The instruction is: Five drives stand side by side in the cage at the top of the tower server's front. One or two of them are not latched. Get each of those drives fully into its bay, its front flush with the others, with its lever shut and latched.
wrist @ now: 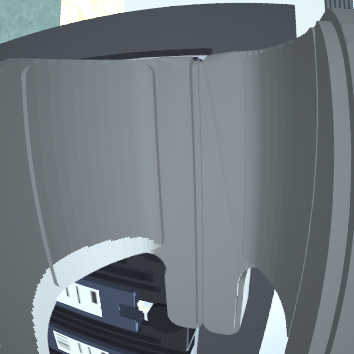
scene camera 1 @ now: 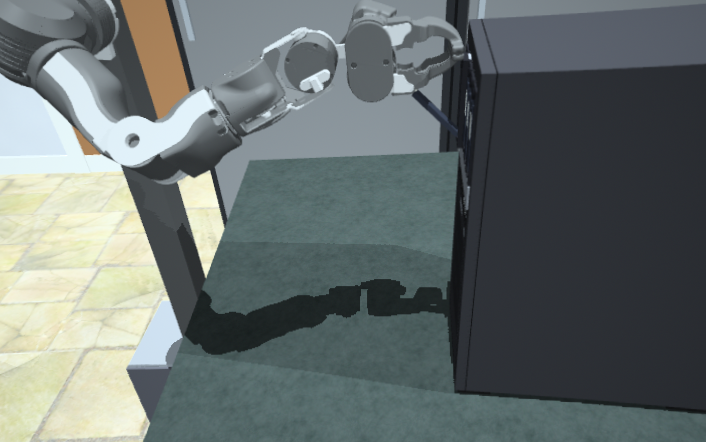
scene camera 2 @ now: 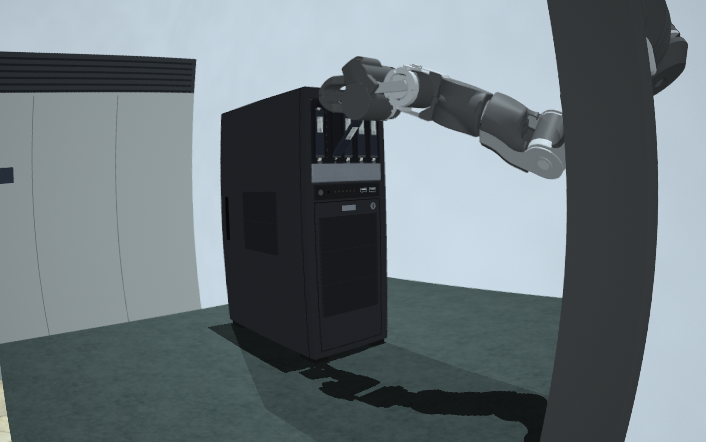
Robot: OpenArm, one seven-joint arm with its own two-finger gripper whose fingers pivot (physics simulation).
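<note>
The tower server stands upright with its drive cage at the top front. The second drive from the left in scene camera 2 has its dark blue lever swung out, slanting up and outward from its low hinge. No drive body shows sticking out of the front in scene camera 1; exact flushness is hidden. The leftmost drive and the drives at right show upright levers. My gripper is shut and empty, its tips at the cage's upper front, above the open lever.
A silver strip crosses the front below the cage. The green table top carries the tower. A dark upright post stands at the right in scene camera 2. A grey cabinet stands at the left.
</note>
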